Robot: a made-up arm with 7 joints.
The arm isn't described. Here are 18 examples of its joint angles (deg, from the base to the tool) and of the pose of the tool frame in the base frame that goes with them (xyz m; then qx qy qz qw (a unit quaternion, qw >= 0)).
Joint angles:
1: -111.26 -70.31 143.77 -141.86 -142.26 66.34 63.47
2: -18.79 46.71 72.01 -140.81 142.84 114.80 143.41
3: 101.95 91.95 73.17 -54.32 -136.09 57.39 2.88
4: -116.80 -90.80 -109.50 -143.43 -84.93 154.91 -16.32
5: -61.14 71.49 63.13 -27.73 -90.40 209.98 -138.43
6: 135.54 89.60 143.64 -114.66 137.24 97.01 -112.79
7: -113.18 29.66 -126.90 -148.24 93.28 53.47 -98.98
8: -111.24 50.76 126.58 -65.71 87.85 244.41 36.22
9: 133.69 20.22 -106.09 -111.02 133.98 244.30 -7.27
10: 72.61 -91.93 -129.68 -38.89 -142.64 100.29 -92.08
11: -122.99 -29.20 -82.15 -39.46 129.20 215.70 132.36
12: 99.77 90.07 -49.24 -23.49 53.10 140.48 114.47
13: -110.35 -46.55 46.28 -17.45 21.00 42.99 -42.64
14: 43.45 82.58 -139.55 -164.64 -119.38 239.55 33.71
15: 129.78 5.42 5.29 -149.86 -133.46 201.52 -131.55
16: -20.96 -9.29 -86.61 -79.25 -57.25 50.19 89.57
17: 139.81 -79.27 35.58 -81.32 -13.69 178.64 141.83
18: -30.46 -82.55 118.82 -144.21 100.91 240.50 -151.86
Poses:
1: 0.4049 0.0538 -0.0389 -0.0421 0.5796 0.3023 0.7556
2: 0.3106 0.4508 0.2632 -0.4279 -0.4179 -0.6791 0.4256
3: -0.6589 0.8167 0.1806 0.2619 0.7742 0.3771 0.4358
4: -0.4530 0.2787 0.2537 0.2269 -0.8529 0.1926 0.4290
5: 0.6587 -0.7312 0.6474 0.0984 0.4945 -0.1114 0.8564
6: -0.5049 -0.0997 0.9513 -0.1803 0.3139 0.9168 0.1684
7: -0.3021 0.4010 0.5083 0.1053 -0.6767 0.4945 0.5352
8: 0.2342 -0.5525 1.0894 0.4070 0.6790 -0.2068 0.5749
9: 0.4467 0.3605 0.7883 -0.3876 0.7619 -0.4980 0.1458
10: -0.0120 -1.0591 0.1027 -0.6963 -0.3113 0.6462 0.0245
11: -0.0539 0.5661 1.1955 -0.0564 -0.6388 -0.6480 0.4110
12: -0.0205 1.0927 0.2892 -0.9118 0.2764 0.0525 0.2990
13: 0.3799 0.6003 1.2020 0.8760 0.0701 0.0620 0.4731
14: 0.1222 -0.2008 0.6030 0.9322 0.1209 -0.0941 0.3279
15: -0.3336 0.2722 0.3587 -0.9171 -0.3648 0.1599 0.0194
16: -0.3372 -0.5936 1.0438 -0.3177 -0.8451 -0.2858 0.3214
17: 0.2315 -0.6855 1.0047 0.0024 -0.3004 0.6960 0.6522
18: 0.1119 0.4386 0.1917 0.0193 0.4443 0.2379 0.8635
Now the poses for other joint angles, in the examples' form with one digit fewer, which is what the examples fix.
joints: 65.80 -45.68 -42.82 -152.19 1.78 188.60 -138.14
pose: 0.411 0.069 0.675 0.223 0.759 0.514 0.330
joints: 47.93 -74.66 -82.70 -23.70 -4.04 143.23 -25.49
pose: -0.576 -0.883 0.692 0.311 -0.552 0.763 0.125
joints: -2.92 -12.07 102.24 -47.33 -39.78 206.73 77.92
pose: -0.291 0.368 1.285 -0.101 -0.329 -0.304 0.888
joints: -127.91 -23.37 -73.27 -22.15 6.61 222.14 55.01
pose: 0.136 0.368 1.322 -0.026 0.321 0.291 0.901
